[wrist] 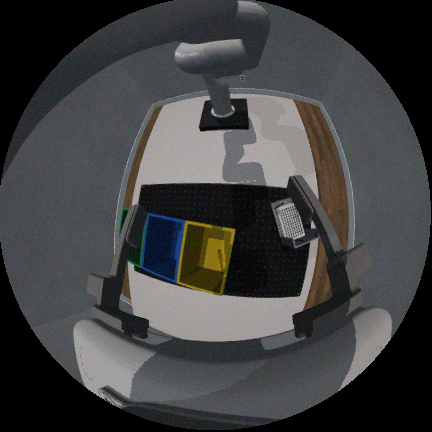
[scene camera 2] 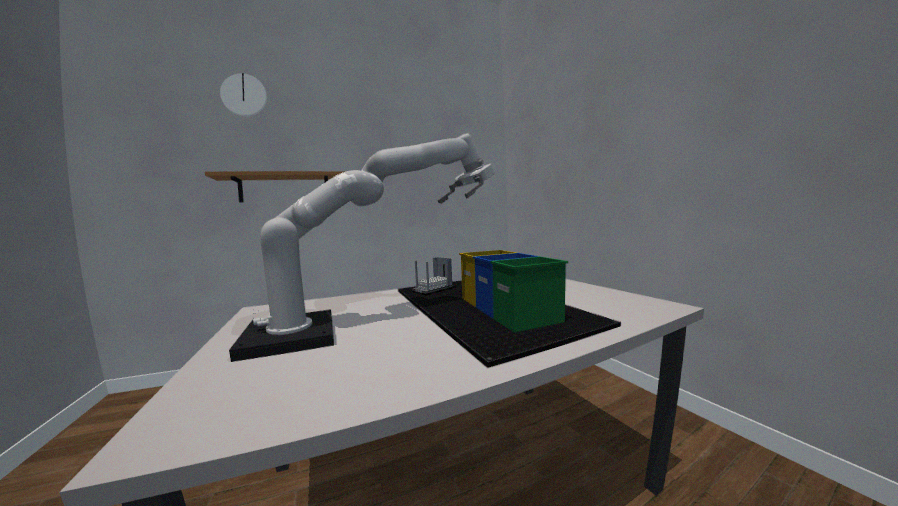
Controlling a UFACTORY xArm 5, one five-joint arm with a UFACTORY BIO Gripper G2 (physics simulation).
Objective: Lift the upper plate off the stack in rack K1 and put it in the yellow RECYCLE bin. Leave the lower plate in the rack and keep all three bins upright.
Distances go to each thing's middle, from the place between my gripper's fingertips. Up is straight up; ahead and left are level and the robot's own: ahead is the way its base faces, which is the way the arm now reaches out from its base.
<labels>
The yellow bin (scene camera 2: 467,262) lies 110 mm ahead of my hand, 60 mm to the right of it and 290 mm below it. The rest, counted from my hand: green bin (scene camera 2: 528,293): 60 mm ahead, 320 mm to the right, 290 mm below; then blue bin (scene camera 2: 483,268): 80 mm ahead, 190 mm to the right, 290 mm below.
</labels>
